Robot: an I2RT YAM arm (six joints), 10 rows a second.
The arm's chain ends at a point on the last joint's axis. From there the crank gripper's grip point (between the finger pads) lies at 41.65 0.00 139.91 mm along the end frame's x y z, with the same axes.
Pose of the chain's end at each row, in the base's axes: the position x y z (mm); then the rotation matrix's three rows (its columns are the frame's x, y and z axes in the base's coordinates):
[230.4 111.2 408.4], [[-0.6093 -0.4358 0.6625], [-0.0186 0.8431 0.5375], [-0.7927 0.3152 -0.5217]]
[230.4 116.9 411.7], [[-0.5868 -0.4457 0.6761], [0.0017 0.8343 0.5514], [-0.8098 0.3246 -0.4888]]
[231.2 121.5 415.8], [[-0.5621 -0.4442 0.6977], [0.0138 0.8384 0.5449], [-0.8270 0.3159 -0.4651]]
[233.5 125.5 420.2], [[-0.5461 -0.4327 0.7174], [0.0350 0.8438 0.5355], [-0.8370 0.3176 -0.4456]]
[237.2 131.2 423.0], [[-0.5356 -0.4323 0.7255], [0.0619 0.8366 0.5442], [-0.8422 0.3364 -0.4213]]
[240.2 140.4 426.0], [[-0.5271 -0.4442 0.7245], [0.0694 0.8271 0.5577], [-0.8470 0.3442 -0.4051]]
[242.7 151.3 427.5], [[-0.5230 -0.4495 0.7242], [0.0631 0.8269 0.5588], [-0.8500 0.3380 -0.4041]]
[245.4 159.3 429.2], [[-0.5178 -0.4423 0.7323], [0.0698 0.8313 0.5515], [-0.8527 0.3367 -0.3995]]
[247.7 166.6 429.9], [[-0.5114 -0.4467 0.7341], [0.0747 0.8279 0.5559], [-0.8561 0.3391 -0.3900]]
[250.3 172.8 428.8], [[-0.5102 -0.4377 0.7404], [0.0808 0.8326 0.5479], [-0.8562 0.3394 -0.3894]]
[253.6 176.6 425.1], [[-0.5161 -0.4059 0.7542], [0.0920 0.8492 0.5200], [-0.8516 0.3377 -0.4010]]
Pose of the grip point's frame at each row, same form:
[297.7 185.6 302.4], [[-0.6093 -0.4358 0.6625], [-0.0186 0.8431 0.5375], [-0.7927 0.3152 -0.5217]]
[300.6 194.1 309.6], [[-0.5868 -0.4457 0.6761], [0.0017 0.8343 0.5514], [-0.8098 0.3246 -0.4888]]
[305.4 198.3 316.3], [[-0.5621 -0.4442 0.6977], [0.0138 0.8384 0.5449], [-0.8270 0.3159 -0.4651]]
[311.1 201.9 323.0], [[-0.5461 -0.4327 0.7174], [0.0350 0.8438 0.5355], [-0.8370 0.3176 -0.4456]]
[316.4 209.9 329.0], [[-0.5356 -0.4323 0.7255], [0.0619 0.8366 0.5442], [-0.8422 0.3364 -0.4213]]
[319.6 221.3 334.0], [[-0.5271 -0.4442 0.7245], [0.0694 0.8271 0.5577], [-0.8470 0.3442 -0.4051]]
[322.2 232.1 335.6], [[-0.5230 -0.4495 0.7242], [0.0631 0.8269 0.5588], [-0.8500 0.3380 -0.4041]]
[326.3 239.4 337.8], [[-0.5178 -0.4423 0.7323], [0.0698 0.8313 0.5515], [-0.8527 0.3367 -0.3995]]
[329.1 247.5 339.7], [[-0.5114 -0.4467 0.7341], [0.0747 0.8279 0.5559], [-0.8561 0.3391 -0.3900]]
[332.6 252.8 338.7], [[-0.5102 -0.4377 0.7404], [0.0808 0.8326 0.5479], [-0.8562 0.3394 -0.3894]]
[337.6 253.2 333.5], [[-0.5161 -0.4059 0.7542], [0.0920 0.8492 0.5200], [-0.8516 0.3377 -0.4010]]

